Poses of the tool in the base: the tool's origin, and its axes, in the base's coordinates. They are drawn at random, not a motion.
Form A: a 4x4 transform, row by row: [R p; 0 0 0 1], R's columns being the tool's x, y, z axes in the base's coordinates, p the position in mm. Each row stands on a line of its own.
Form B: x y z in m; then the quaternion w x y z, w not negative. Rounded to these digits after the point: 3 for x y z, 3 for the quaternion.
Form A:
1:
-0.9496 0.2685 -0.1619 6
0.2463 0.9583 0.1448 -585
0.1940 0.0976 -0.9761 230
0 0 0 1
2:
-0.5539 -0.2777 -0.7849 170
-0.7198 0.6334 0.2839 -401
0.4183 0.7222 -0.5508 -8
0 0 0 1
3:
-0.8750 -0.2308 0.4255 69
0.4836 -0.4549 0.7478 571
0.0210 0.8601 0.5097 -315
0 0 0 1
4:
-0.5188 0.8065 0.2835 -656
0.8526 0.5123 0.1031 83
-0.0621 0.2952 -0.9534 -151
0 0 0 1
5:
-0.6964 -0.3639 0.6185 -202
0.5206 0.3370 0.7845 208
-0.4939 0.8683 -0.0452 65
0 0 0 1
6:
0.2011 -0.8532 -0.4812 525
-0.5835 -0.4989 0.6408 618
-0.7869 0.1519 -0.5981 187
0 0 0 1
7:
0.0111 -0.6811 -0.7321 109
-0.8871 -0.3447 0.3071 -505
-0.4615 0.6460 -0.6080 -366
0 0 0 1
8:
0.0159 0.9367 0.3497 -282
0.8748 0.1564 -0.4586 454
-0.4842 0.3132 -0.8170 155
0 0 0 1
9:
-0.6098 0.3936 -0.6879 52
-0.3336 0.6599 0.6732 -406
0.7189 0.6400 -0.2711 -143
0 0 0 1
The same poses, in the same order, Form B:
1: 0.006 -0.585 0.230 0.090 -0.131 -0.985 -0.061
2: 0.170 -0.401 -0.008 0.364 0.301 -0.827 -0.304
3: 0.069 0.571 -0.315 0.212 0.132 0.477 0.843
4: -0.656 0.083 -0.151 0.100 0.480 0.864 0.115
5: -0.202 0.208 0.065 0.386 0.054 0.721 0.573
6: 0.525 0.618 0.187 0.161 -0.758 0.474 0.418
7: 0.109 -0.505 -0.366 0.121 0.701 -0.560 -0.426
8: -0.282 0.454 0.155 0.298 0.647 0.700 -0.052
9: 0.052 -0.406 -0.143 0.441 -0.019 -0.797 -0.412
